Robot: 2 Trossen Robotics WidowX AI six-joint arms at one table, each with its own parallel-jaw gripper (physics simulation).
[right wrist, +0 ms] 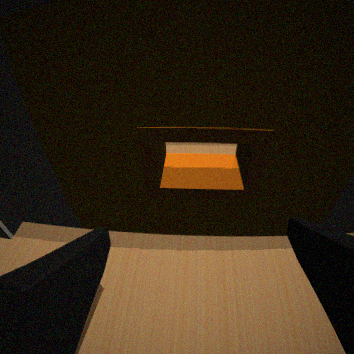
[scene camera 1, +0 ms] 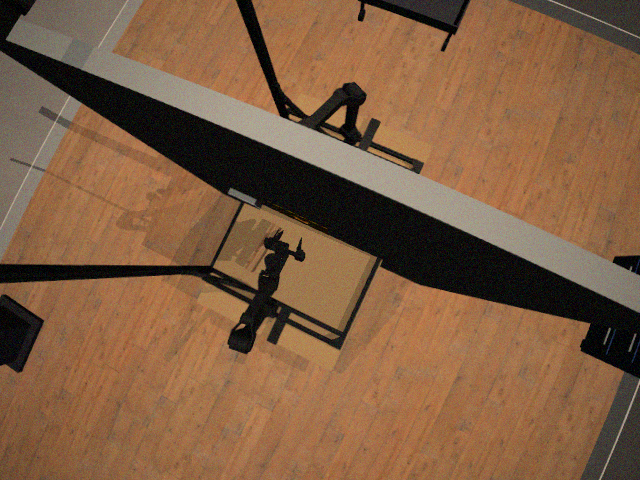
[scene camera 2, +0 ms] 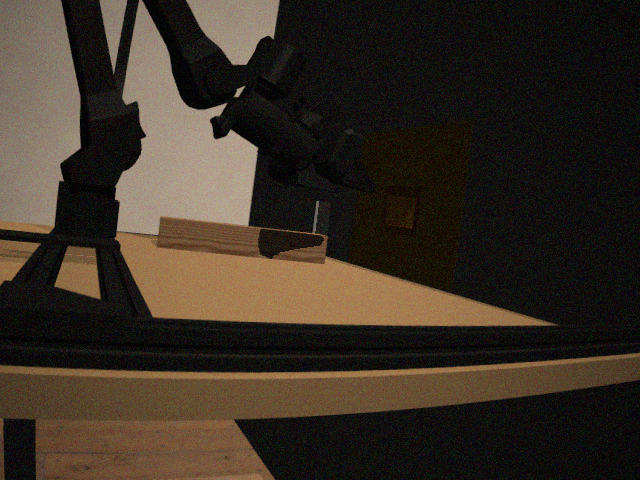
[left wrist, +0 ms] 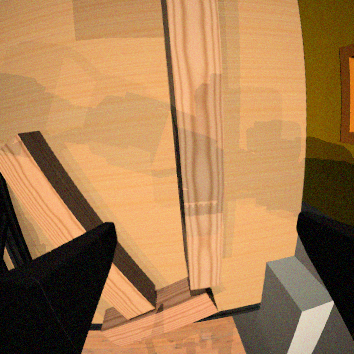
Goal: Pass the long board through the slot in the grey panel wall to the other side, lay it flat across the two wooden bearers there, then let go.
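The long board [left wrist: 200,100] lies on the table in the left wrist view, running up the picture. Its lower end is by a short wooden block [left wrist: 165,317]; whether they touch is unclear. My left gripper [left wrist: 208,227] is open and empty above the table, its fingertips apart on either side of the board in the picture. My right gripper [scene camera 1: 290,235] [scene camera 2: 373,187] [right wrist: 199,232] is open and empty, raised above the table and facing the grey panel wall [scene camera 1: 232,149] [scene camera 2: 516,155] [right wrist: 250,75]. The slot [scene camera 2: 400,210] [right wrist: 202,177] shows orange inside. One wooden bearer [scene camera 2: 206,236] shows in scene camera 2.
A wooden beam [left wrist: 50,200] lies slanted at the left of the left wrist view, its lower end at the short block. A grey block-like piece [left wrist: 295,285] stands at the lower right there. The wall's pale top [scene camera 1: 206,108] hides part of the left arm in scene camera 1.
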